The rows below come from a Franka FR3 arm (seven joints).
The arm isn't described. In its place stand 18 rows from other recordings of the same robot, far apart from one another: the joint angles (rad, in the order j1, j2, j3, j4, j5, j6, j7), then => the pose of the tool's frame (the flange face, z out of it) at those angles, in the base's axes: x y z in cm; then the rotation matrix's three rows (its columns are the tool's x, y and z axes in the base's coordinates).
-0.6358, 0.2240, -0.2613, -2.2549, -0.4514, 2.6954, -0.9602 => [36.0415 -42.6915 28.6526], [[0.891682 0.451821 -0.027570], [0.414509 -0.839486 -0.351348], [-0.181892 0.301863 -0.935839]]
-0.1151, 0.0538, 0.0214, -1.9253, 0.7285, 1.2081, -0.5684 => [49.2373 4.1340 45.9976], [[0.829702 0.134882 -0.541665], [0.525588 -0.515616 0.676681], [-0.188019 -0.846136 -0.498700]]
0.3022, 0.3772, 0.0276, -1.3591, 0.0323, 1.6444, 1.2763 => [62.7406 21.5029 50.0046], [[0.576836 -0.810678 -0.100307], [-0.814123 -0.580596 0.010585], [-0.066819 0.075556 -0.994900]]
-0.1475, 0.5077, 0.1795, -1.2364, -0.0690, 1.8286, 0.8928 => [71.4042 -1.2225 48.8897], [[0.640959 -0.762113 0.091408], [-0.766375 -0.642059 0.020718], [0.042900 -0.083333 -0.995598]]
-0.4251, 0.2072, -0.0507, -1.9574, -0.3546, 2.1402, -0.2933 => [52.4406 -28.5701 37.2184], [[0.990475 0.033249 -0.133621], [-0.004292 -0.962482 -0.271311], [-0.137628 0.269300 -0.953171]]
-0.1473, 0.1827, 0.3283, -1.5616, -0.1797, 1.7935, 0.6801 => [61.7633 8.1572 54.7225], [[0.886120 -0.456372 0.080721], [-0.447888 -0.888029 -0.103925], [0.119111 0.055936 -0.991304]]
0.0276, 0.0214, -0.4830, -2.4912, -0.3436, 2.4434, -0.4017 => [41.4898 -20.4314 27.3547], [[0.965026 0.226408 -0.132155], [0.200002 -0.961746 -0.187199], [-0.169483 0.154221 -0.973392]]
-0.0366, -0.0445, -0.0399, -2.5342, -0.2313, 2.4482, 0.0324 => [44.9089 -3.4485 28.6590], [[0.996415 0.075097 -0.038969], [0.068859 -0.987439 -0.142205], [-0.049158 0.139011 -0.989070]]
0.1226, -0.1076, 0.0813, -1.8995, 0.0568, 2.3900, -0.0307 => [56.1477 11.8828 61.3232], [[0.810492 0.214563 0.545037], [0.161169 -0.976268 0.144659], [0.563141 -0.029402 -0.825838]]
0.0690, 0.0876, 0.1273, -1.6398, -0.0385, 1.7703, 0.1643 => [58.4142 10.9874 55.9475], [[0.998137 0.037606 0.048052], [0.038490 -0.999104 -0.017624], [0.047346 0.019440 -0.998689]]
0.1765, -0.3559, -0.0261, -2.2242, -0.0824, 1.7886, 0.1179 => [43.4106 5.7761 51.0746], [[0.996055 0.058136 -0.067045], [0.052539 -0.995211 -0.082428], [-0.071516 0.078581 -0.994339]]
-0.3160, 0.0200, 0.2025, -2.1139, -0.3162, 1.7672, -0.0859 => [49.7283 -8.4383 38.4402], [[0.921245 0.136561 -0.364223], [0.039437 -0.964314 -0.261807], [-0.386978 0.226825 -0.893755]]
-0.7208, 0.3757, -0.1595, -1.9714, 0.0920, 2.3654, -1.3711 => [39.5335 -47.0688 28.3855], [[0.905672 0.423477 0.020613], [0.423799 -0.905633 -0.014926], [0.012347 0.022254 -0.999676]]
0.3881, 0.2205, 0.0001, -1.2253, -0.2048, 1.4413, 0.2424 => [57.1387 20.7851 64.8075], [[0.991198 0.112513 0.069771], [0.123895 -0.974067 -0.189324], [0.046660 0.196302 -0.979433]]
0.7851, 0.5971, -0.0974, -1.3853, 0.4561, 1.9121, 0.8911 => [52.2522 48.7636 36.3494], [[0.892200 -0.370121 -0.258823], [-0.305167 -0.916499 0.258656], [-0.332945 -0.151789 -0.930649]]
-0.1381, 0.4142, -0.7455, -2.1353, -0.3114, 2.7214, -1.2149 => [39.6924 -44.5834 28.4256], [[0.757382 0.646437 -0.092152], [0.540955 -0.700214 -0.465905], [-0.365705 0.303018 -0.880023]]
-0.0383, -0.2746, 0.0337, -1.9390, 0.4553, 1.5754, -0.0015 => [46.3229 4.6615 60.1684], [[0.996020 -0.044958 -0.076963], [-0.007327 -0.901847 0.431994], [-0.088830 -0.429710 -0.898587]]
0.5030, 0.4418, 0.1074, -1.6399, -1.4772, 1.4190, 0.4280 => [59.8339 26.0881 41.9156], [[0.906001 0.109202 0.408947], [0.412183 -0.007873 -0.911067], [-0.096271 0.993988 -0.052144]]
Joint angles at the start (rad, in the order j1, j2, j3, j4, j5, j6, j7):
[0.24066 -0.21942 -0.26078 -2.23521 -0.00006 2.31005 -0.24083]
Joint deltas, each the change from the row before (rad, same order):
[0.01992 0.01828 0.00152 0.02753 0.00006 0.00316 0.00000]
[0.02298 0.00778 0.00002 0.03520 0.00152 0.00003 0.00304]
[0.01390 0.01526 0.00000 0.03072 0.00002 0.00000 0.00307]
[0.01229 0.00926 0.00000 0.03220 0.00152 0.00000 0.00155]
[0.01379 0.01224 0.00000 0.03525 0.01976 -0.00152 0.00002]
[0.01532 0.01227 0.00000 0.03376 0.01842 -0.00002 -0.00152]
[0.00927 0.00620 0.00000 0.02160 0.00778 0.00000 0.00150]
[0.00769 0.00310 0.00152 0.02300 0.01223 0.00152 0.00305]
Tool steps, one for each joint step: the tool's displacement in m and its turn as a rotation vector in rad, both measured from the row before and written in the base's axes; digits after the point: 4 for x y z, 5 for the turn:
[0.0079 0.0110 0.0050 -0.00491 -0.01301 0.01973]
[0.0068 0.0116 0.0137 0.00084 -0.02747 0.01771]
[0.0070 0.0075 0.0077 -0.00226 -0.01587 0.00954]
[0.0059 0.0066 0.0115 0.00072 -0.02311 0.00884]
[0.0063 0.0081 0.0114 0.01666 -0.02059 0.00536]
[0.0058 0.0092 0.0108 0.01524 -0.02062 0.00926]
[0.0032 0.0055 0.0078 0.00772 -0.01479 0.00466]
[0.0025 0.0054 0.0104 0.01392 -0.01997 0.00184]

